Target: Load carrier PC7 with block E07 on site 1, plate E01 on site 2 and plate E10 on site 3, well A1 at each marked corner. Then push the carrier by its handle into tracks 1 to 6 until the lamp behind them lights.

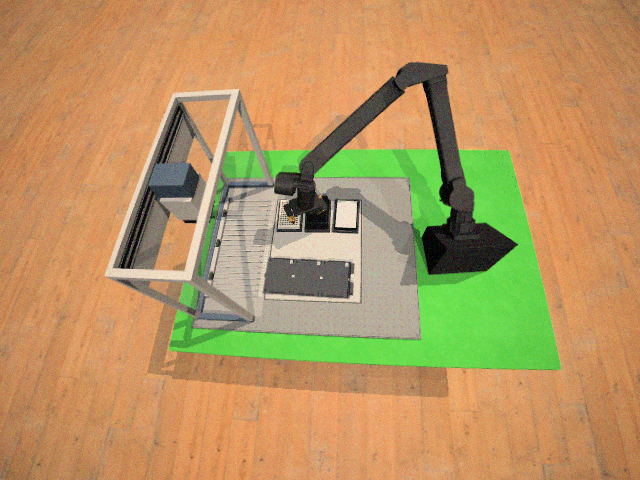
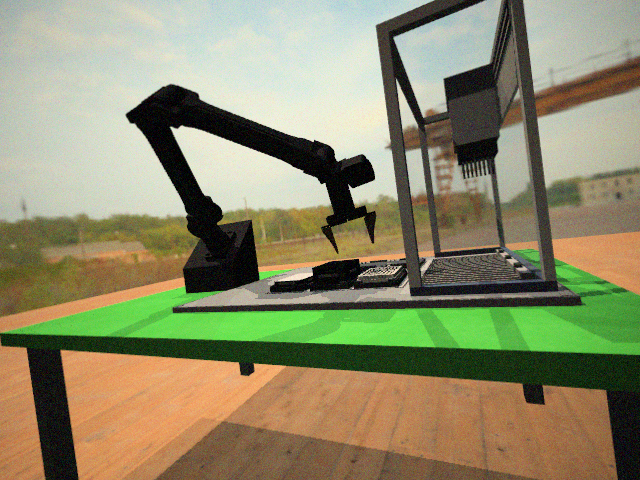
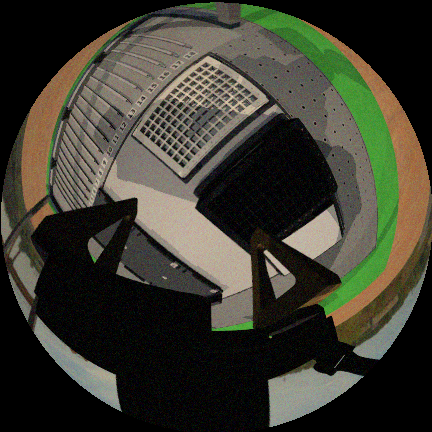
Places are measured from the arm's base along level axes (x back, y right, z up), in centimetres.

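Pixels of known places: gripper, fingertip midpoint: (image 1: 304, 218) (image 2: 355, 248) (image 3: 196, 219); arm's base, link origin: (image 1: 460, 233) (image 2: 221, 246).
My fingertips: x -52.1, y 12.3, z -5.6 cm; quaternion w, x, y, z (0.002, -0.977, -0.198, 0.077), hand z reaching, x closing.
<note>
Ahead of a thing's pixels: the offset from my fingertips to its top centre. "spot": to the spot under its first point. Level surfaces: height alone.
My gripper (image 1: 306, 208) (image 2: 355, 246) (image 3: 196, 219) is open and empty, above the row of labware. A pale grid-topped piece {dx -6.8, dy +5.9, dz -5.6 cm} (image 1: 282, 223) (image 2: 381, 273) (image 3: 202, 95), a taller black block {dx +4.2, dy +5.0, dz -2.8 cm} (image 1: 317, 223) (image 2: 336, 268) (image 3: 275, 180) and a white-topped plate {dx +15.5, dy +4.0, dz -5.6 cm} (image 1: 346, 214) (image 2: 293, 281) (image 3: 312, 232) stand in a row, each in a dark holder. Their E-numbers cannot be read. The dark carrier {dx +0.3, dy -20.4, dz -5.2 cm} (image 1: 307, 285) (image 3: 150, 256) lies flat with no labware on it, its handle end away from the tracks. The numbered tracks (image 1: 240, 232) (image 2: 460, 269) (image 3: 102, 92) lie beyond; low numbers are at the carrier's side.
A tall metal frame (image 1: 217, 170) (image 2: 400, 170) straddles the tracks. A box-shaped head (image 1: 175, 180) (image 2: 473, 113) with thin tips hangs high inside it. A white panel {spot: dx +3.0, dy -7.6, dz -8.2 cm} (image 1: 315, 245) (image 3: 190, 227) separates the labware row from the carrier. The grey deck {dz -8.3 cm} (image 1: 387, 310) (image 2: 232, 304) rests on the green table {dz -9.5 cm} (image 1: 491, 330) (image 2: 155, 330).
</note>
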